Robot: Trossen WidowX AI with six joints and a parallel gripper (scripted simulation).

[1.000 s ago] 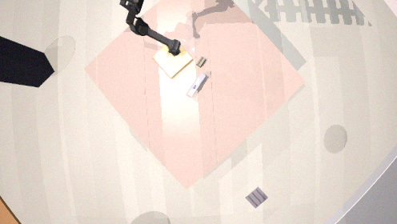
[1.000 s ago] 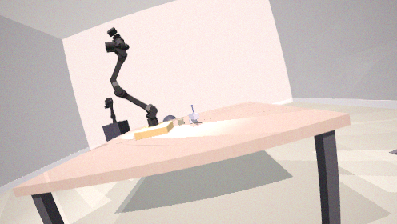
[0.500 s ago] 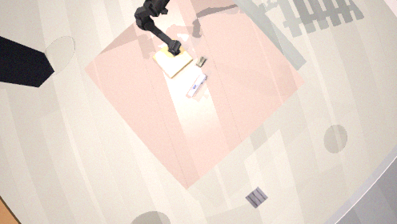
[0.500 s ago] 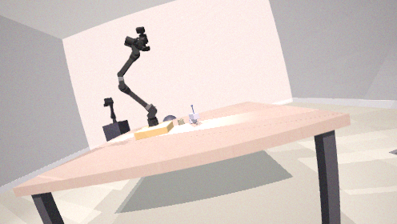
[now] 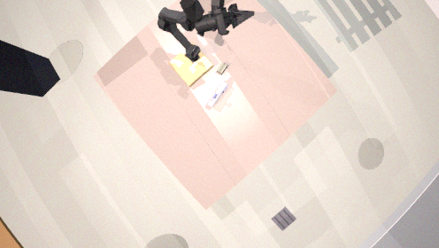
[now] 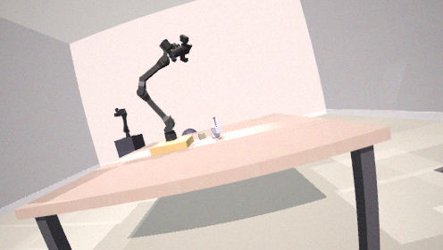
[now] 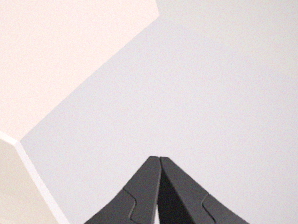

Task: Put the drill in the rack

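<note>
My gripper tip is now 6 cm short of the dark blue key, 22 cm to the left of it and 56 cm above it. The rest, counted from my gripper tip: dark block (8 cm behind, 6 cm to the right, 63 cm below); drill (4 cm ahead, 17 cm to the right, 60 cm below).
</note>
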